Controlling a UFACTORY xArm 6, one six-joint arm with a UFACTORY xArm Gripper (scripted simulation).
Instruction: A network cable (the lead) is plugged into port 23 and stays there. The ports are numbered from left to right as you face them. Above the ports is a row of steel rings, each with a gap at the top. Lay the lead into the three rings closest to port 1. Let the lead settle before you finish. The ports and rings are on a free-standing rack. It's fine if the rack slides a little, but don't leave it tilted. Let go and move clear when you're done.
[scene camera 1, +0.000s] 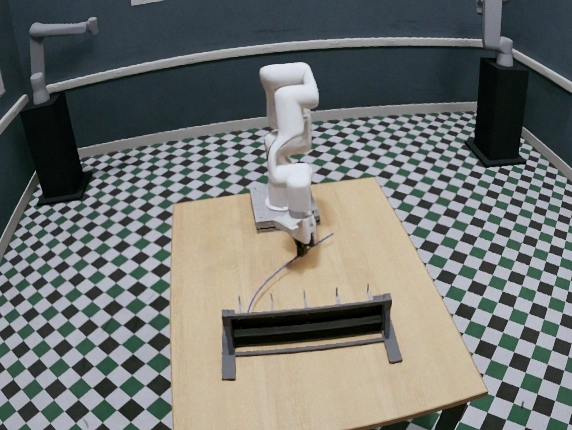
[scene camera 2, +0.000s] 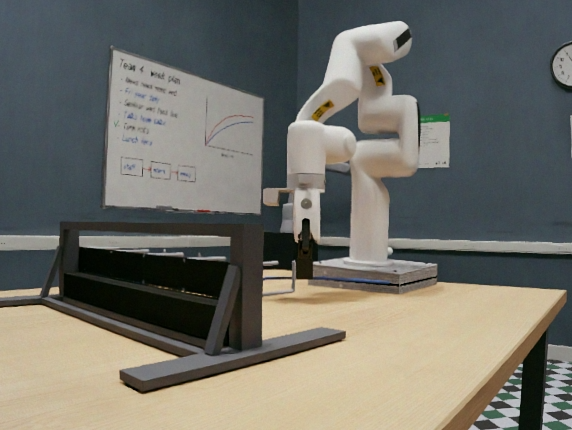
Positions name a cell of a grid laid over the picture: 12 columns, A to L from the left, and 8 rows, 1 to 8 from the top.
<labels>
grey rack: scene camera 1 G7; scene camera 2 D6
</labels>
